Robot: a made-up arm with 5 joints. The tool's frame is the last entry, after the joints.
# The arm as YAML. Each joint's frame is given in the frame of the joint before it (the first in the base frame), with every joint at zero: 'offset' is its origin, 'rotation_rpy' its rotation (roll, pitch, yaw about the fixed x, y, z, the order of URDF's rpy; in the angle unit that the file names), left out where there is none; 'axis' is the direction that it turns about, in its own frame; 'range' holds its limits. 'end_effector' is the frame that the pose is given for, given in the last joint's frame.
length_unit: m
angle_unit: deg
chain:
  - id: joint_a
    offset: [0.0, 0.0, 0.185]
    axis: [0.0, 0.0, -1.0]
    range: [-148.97, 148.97]
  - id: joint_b
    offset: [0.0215, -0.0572, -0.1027]
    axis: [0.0, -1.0, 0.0]
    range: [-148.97, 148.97]
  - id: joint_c
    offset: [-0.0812, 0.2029, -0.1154]
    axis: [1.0, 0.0, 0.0]
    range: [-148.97, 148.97]
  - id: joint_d
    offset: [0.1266, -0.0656, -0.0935]
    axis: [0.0, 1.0, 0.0]
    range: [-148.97, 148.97]
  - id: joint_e
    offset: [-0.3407, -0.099, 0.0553]
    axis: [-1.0, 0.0, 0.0]
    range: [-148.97, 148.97]
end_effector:
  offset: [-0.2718, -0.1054, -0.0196]
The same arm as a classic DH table. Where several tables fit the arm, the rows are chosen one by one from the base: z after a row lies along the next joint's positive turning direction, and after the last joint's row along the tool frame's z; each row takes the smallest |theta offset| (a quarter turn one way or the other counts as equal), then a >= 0, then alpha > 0; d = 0 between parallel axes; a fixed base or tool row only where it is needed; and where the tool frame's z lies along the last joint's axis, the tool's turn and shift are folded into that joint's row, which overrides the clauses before.
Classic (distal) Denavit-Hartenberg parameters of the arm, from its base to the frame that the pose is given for. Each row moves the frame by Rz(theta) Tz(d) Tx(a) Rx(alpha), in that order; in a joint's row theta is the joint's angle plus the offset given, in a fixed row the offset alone. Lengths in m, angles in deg.
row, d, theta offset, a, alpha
base (fixed), 0.0000, 0.00, 0.0000, 180.00
joint_a, -0.0823, 0.00, 0.0215, -90.00
joint_b, -0.1457, -90.00, 0.1154, -90.00
joint_c, 0.0454, 0.00, 0.0935, -90.00
joint_d, -0.1646, 0.00, -0.0553, -90.00
joint_e, 0.6125, 90.00, 0.1054, -90.00
tool (fixed), -0.0196, 90.00, 0.0000, 0.00
Joint limits (deg, base to tool): -148.97..148.97 -148.97..148.97 -148.97..148.97 -148.97..148.97 -148.97..148.97

